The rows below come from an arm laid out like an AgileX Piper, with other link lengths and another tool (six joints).
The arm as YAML. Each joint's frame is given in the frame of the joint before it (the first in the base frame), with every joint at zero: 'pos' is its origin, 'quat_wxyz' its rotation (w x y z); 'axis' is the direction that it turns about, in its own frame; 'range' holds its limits. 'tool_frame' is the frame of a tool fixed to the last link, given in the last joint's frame.
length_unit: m
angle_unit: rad
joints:
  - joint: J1
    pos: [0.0, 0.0, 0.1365]
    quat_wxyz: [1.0, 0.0, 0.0, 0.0]
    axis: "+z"
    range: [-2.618, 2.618]
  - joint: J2
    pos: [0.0, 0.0, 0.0]
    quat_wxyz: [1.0, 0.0, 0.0, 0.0]
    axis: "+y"
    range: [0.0, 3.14]
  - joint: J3
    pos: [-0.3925, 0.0, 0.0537]
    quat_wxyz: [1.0, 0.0, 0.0, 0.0]
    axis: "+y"
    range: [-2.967, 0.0]
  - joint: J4
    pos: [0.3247, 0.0, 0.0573]
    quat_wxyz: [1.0, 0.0, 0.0, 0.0]
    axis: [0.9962, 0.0, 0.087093]
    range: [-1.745, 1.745]
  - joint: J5
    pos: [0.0, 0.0, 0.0]
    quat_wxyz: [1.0, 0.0, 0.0, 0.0]
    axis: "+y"
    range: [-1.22, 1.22]
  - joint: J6
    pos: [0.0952, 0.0, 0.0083]
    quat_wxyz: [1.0, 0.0, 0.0, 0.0]
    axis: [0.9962, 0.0, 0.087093]
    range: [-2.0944, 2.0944]
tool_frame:
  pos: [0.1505, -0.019, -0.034]
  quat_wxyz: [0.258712, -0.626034, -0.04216, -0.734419]
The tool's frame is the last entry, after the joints.
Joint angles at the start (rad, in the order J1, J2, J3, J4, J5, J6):
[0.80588, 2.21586, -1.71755, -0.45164, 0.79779, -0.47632]
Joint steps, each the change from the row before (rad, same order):
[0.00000, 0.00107, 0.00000, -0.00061, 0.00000, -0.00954]
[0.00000, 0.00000, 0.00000, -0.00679, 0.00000, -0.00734]
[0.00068, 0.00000, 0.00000, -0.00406, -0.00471, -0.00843]
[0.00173, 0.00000, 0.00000, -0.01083, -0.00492, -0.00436]
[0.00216, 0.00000, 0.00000, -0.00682, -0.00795, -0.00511]
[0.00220, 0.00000, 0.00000, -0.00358, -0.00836, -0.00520]
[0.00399, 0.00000, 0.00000, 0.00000, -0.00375, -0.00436]
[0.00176, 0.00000, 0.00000, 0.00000, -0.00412, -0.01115]
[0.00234, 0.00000, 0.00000, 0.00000, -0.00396, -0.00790]
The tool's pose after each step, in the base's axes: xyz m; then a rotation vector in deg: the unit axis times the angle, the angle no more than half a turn. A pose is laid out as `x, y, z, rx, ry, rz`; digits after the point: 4 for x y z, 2 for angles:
0.5451, 0.3936, 0.1075, -139.85, -102.71, -18.32
0.5464, 0.3932, 0.1084, -139.72, -103.70, -18.26
0.5476, 0.3944, 0.1093, -139.27, -104.70, -18.46
0.5492, 0.3957, 0.1108, -138.95, -105.89, -18.88
0.5504, 0.3983, 0.1121, -138.39, -106.95, -19.42
0.5512, 0.4011, 0.1130, -137.76, -107.81, -19.94
0.5501, 0.4042, 0.1133, -137.23, -108.44, -20.09
0.5503, 0.4063, 0.1138, -136.59, -109.44, -20.12
0.5500, 0.4086, 0.1142, -136.03, -110.23, -20.21

